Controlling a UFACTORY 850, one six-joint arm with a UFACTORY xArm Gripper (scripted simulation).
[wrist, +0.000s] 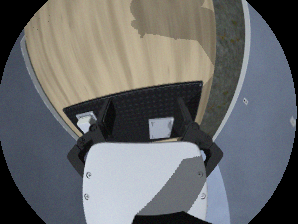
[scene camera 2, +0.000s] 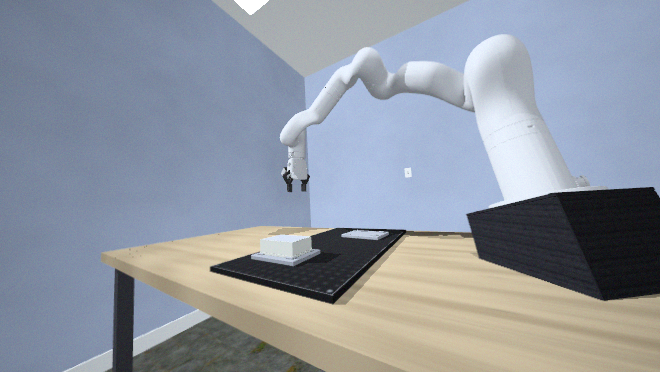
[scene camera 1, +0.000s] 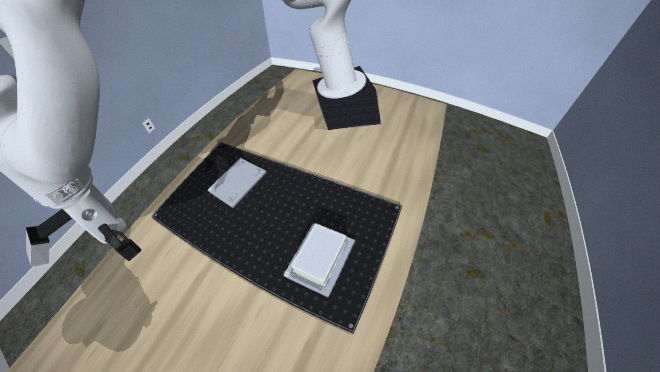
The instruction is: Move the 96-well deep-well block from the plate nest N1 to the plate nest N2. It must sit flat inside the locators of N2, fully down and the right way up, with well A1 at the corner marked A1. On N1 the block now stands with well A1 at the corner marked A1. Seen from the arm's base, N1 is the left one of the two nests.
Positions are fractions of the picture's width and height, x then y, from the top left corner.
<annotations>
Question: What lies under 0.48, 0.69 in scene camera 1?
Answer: A white deep-well block.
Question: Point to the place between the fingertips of the gripper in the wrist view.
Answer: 0.48, 0.47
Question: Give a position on a plate nest N2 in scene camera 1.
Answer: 0.36, 0.49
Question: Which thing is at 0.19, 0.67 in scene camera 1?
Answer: The gripper.
</annotations>
